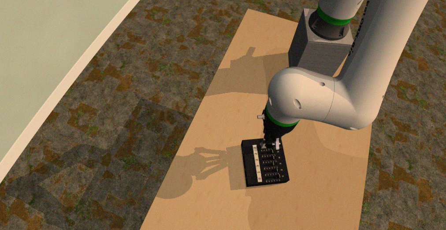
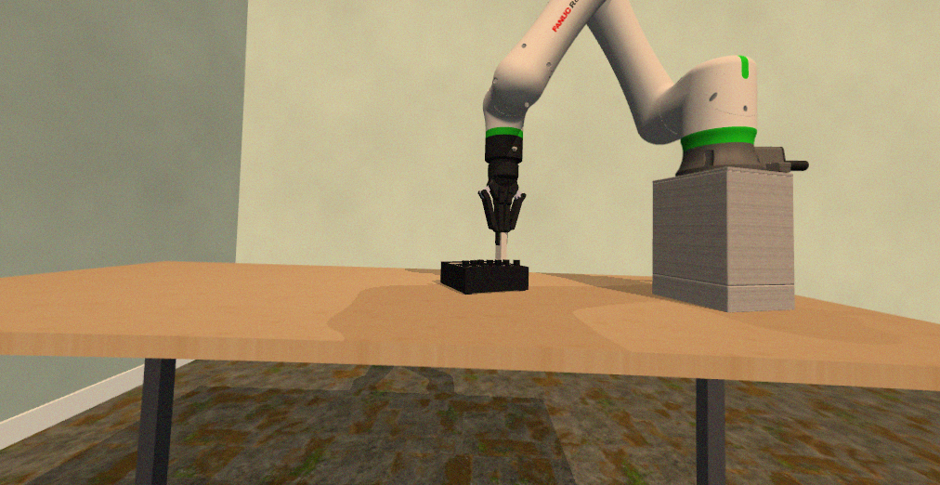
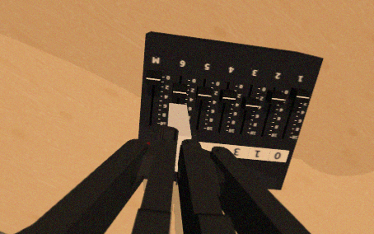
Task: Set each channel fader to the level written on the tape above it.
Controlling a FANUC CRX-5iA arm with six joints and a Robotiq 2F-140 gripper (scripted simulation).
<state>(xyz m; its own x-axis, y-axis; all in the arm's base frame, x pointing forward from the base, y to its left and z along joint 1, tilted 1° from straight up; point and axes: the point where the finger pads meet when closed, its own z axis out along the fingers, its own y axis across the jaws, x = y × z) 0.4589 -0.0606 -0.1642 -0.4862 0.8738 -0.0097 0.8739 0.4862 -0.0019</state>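
My hand is 1 cm past the channel 6 cap, 2 cm to the right of it and 3 cm above it. Round my hand: master fader cap (4 cm behind, 2 cm to the left, 3 cm below); then channel 5 cap (1 cm ahead, 3 cm to the left, 3 cm below); then channel 4 cap (3 cm ahead, 4 cm to the left, 3 cm below).
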